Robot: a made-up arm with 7 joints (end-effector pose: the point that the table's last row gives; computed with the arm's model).
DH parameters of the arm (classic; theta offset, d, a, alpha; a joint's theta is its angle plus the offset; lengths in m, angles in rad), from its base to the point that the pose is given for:
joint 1: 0 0.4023 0 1.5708
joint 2: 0 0.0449 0 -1.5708
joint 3: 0 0.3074 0.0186 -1.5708
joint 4: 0 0.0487 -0.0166 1.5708
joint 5: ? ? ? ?
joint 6: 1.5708 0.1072 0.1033 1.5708
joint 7: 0 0.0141 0 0
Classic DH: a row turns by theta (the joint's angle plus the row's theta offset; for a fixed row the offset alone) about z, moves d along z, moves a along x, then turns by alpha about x.
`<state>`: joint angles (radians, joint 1 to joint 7).
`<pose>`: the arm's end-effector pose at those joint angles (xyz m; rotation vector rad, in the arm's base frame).
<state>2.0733 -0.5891 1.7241 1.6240 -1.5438 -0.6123 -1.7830</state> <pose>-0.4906 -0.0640 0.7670 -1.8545 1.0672 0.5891</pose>
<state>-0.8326 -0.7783 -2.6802 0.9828 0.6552 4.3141 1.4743</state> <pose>-0.1385 -0.1901 0.9229 1.6052 1.9548 0.8534</pose>
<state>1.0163 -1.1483 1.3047 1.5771 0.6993 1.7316 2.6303</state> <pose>-0.0820 0.5076 0.3487 1.1486 -2.0103 -1.6908</pose>
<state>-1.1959 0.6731 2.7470 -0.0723 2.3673 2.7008 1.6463</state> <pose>-0.2605 0.4225 0.8227 0.0906 1.6295 1.6460</pose>
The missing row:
joint 5: 0 0.407 0 1.5708
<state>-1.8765 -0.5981 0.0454 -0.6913 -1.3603 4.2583 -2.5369</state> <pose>-0.1275 -0.0180 0.9821 -2.8710 0.9533 -0.7210</pose>
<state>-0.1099 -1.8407 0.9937 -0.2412 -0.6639 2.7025 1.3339</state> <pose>0.5670 -0.2611 0.3404 -0.2087 0.7353 -1.9924</pose>
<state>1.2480 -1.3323 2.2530 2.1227 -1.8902 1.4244 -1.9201</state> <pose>-0.1557 0.1059 0.8390 1.5851 -0.0155 -2.0730</pose>
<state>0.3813 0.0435 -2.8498 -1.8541 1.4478 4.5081 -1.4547</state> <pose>0.3744 0.0782 0.7201 1.6747 0.1380 -1.9260</pose>
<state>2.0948 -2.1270 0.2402 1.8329 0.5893 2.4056 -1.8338</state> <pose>0.0306 0.0336 -0.0337 -0.3827 2.8804 -0.0307</pose>
